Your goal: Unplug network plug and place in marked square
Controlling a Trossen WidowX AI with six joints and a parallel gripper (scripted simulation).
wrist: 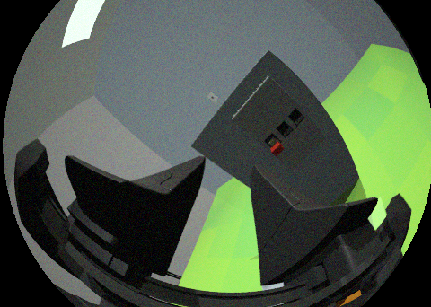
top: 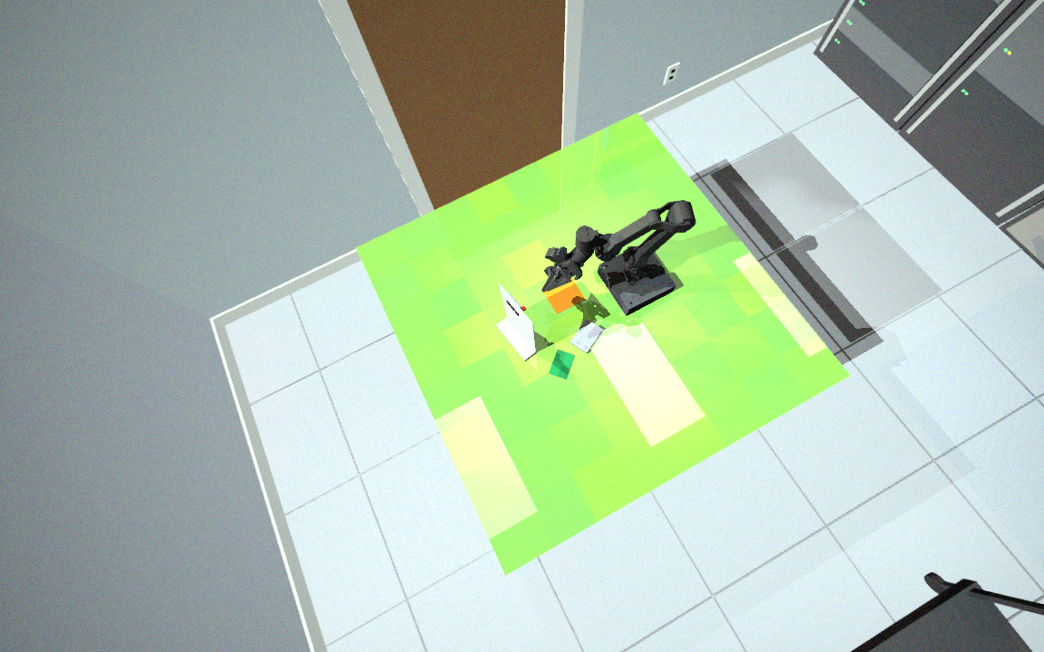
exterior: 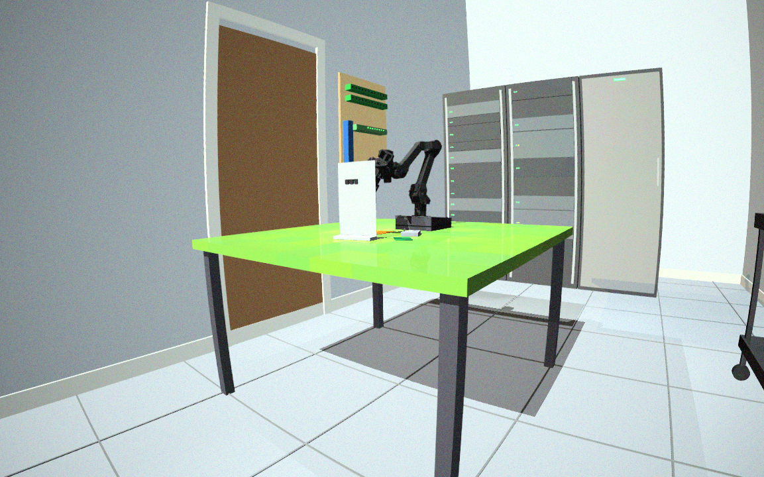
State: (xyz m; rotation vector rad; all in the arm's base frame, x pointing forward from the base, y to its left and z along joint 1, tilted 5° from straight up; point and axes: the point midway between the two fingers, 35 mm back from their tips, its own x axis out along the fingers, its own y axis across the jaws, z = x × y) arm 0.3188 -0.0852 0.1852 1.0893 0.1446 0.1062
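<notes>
Now: gripper tip 9 cm short of the network plug, 5 cm above it and 1 cm to the left of it. Round my gripper tip: white upright panel (14 cm below, 11 cm ahead, 3 cm to the right); orange marked square (27 cm below, 12 cm behind, 4 cm to the right); pale grey plate (27 cm below, 14 cm to the left, 8 cm behind).
</notes>
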